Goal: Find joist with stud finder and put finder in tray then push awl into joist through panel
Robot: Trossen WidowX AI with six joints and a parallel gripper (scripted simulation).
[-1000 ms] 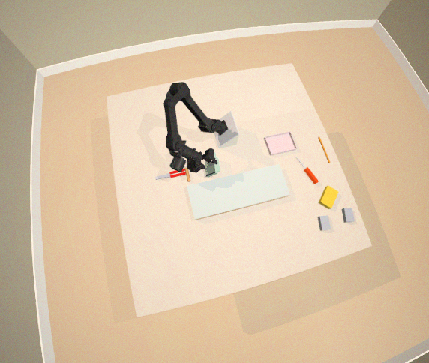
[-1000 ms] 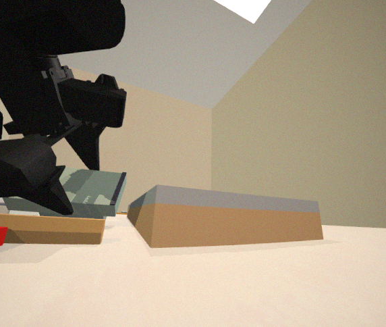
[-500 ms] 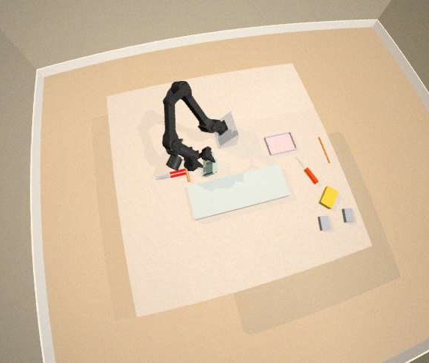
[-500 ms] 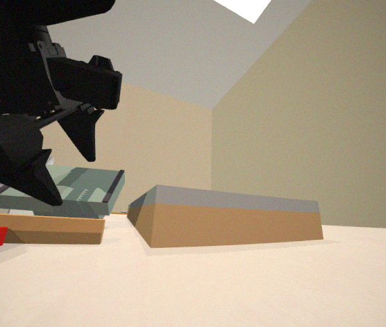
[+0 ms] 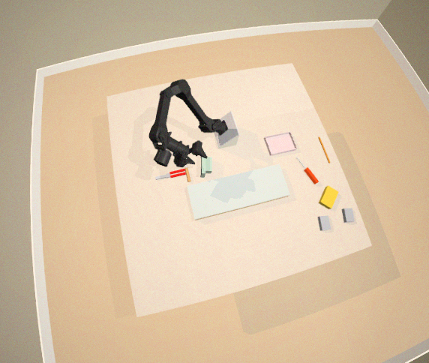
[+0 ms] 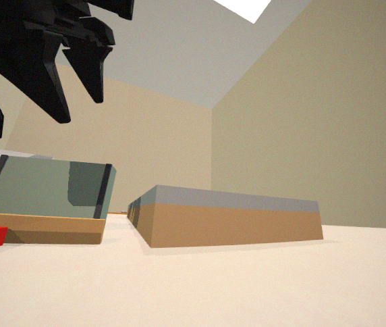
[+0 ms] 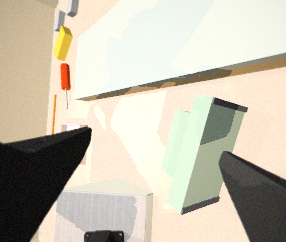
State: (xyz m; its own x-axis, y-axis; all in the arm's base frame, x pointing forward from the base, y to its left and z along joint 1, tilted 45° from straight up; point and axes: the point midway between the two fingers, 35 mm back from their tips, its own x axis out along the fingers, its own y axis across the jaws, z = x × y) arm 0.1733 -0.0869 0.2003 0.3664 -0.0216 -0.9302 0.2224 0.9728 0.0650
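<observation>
The stud finder lies 110 mm below my gripper tip, 60 mm to the left of it and 20 mm behind it. Round my gripper tip: yellow block (620 mm to the left, 380 mm ahead, 120 mm below); pink tray (490 mm to the left, 120 mm below, 10 mm behind); thin orange stick (740 mm to the left, 130 mm below, 100 mm ahead).
</observation>
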